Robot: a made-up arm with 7 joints. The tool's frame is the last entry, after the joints.
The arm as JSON. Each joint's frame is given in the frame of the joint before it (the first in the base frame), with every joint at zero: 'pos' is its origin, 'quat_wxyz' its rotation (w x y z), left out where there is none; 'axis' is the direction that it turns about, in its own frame. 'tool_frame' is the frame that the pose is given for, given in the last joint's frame.
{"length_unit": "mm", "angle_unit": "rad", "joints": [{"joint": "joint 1", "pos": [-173.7, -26.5, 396.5], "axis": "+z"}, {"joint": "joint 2", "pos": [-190.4, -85.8, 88.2], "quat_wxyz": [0.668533, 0.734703, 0.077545, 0.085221], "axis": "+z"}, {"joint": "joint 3", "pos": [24.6, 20.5, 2.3], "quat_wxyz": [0.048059, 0.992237, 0.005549, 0.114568], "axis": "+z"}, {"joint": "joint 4", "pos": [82.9, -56.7, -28.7], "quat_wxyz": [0.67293, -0.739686, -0.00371, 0.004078], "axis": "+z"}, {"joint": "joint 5", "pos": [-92.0, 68.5, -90.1], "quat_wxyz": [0.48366, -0.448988, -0.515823, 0.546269], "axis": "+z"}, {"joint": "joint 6", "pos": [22.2, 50.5, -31.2], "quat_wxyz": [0.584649, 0.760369, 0.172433, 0.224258], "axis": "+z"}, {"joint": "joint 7", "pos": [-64.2, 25.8, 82.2], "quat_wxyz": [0.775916, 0.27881, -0.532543, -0.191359], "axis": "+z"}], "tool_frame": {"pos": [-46.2, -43.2, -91.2], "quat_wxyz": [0.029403, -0.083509, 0.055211, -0.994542]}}
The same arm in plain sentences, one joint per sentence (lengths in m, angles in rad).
The arm has seven revolute joints in a row. What follows holds with every joint at zero, and every direction is one of the base frame's. The first joint is mounted 0.1737 m along -x and 0.0265 m along -y and 0.3965 m along +z from the base frame's origin and turns about +z. The second joint is mounted 0.1904 m along -x and 0.0858 m along -y and 0.0882 m along +z from the first joint and turns about the direction (0.228907, -0.969129, -0.091603). The third joint is mounted 0.0245 m along +x and 0.0014 m along +y and 0.0207 m along +z from the second joint and turns about +y. The fourth joint is mounted 0.0816 m along +x and 0.0287 m along -y and 0.0585 m along +z from the third joint and turns about the direction (0.011, -0.094298, -0.995483). The fifth joint is mounted 0.0931 m along -x and 0.0596 m along -y and 0.0951 m along +z from the fourth joint and turns about the direction (-0.988459, 0.123595, -0.087596). The sixth joint is mounted 0.0241 m along +x and 0.0210 m along -y and 0.0547 m along +z from the fifth joint and turns about the direction (0.204094, -0.639182, -0.741479). The seventh joint is mounted 0.0111 m along +x and 0.0011 m along -y and 0.1069 m along -z from the sixth joint and turns about the direction (0.539237, 0.513035, -0.667846). The tool frame, which is the frame that the pose is given for, is mounted 0.0513 m along -x and 0.0042 m along +y and 0.0983 m along +z from the seventh joint; its axes are the base frame's turned by roll 2.2138, pitch -0.0629 and yaw 2.0519 rad (as in URDF: about the fixed x, then y, then z).
